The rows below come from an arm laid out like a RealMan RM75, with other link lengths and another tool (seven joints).
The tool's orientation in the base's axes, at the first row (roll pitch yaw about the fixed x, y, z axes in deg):
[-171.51 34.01 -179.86]
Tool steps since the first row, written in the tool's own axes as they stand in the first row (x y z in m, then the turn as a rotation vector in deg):
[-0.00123 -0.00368 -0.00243 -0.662 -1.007 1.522]
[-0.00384 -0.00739 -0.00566 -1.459 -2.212 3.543]
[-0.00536 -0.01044 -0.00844 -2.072 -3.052 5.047]
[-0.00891 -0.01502 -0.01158 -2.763 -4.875 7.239]
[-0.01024 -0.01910 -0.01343 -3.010 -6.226 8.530]
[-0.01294 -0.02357 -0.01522 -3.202 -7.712 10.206]
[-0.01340 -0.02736 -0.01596 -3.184 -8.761 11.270]
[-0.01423 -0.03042 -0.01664 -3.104 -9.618 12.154]
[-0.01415 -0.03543 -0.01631 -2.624 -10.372 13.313]
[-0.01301 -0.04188 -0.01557 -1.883 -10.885 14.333]
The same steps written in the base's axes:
[-0.00062 -0.00328 0.00313 1.311 -1.217 -0.754]
[-0.00054 -0.00647 0.00769 2.993 -2.704 -1.818]
[-0.00107 -0.00908 0.01120 4.267 -3.753 -2.605]
[-0.00023 -0.01315 0.01632 5.907 -5.876 -3.793]
[-0.00048 -0.01691 0.01908 6.718 -7.401 -4.548]
[0.00041 -0.02106 0.02260 7.686 -9.116 -5.633]
[0.00008 -0.02470 0.02393 8.176 -10.309 -6.387]
[0.00015 -0.02763 0.02532 8.530 -11.286 -7.051]
[-0.00014 -0.03263 0.02562 8.713 -12.203 -8.178]
[-0.00119 -0.03913 0.02517 8.623 -12.861 -9.366]

